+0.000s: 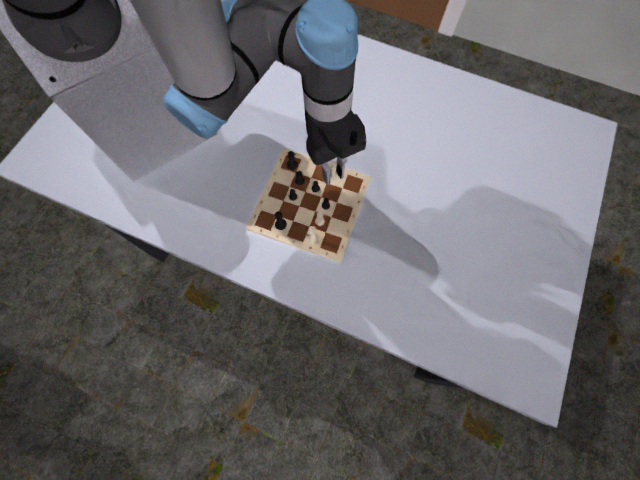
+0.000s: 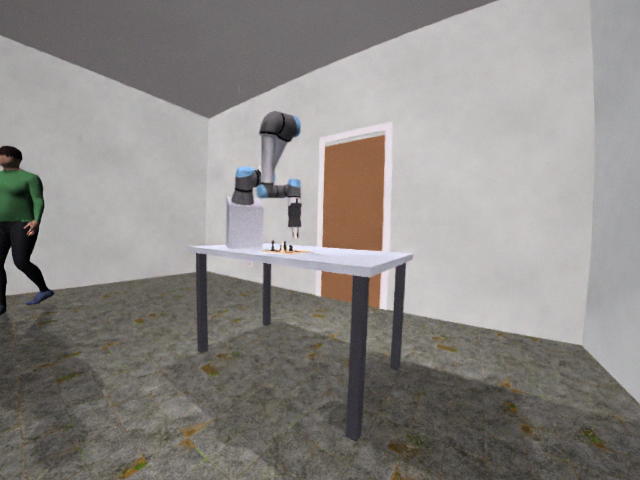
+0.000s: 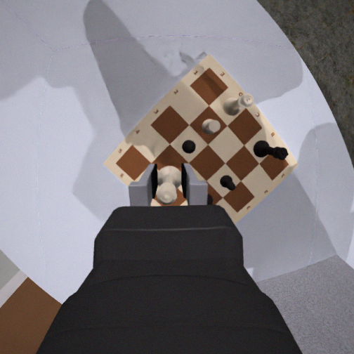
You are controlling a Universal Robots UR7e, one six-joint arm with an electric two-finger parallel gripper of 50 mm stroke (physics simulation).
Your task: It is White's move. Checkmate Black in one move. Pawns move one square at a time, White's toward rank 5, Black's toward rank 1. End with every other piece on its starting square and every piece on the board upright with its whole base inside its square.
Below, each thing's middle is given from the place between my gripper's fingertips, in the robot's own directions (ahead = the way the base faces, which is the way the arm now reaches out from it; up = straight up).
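As for the chessboard (image 1: 345,195), I find it 8 cm below my hand, 4 cm behind it and 3 cm to the right of it.
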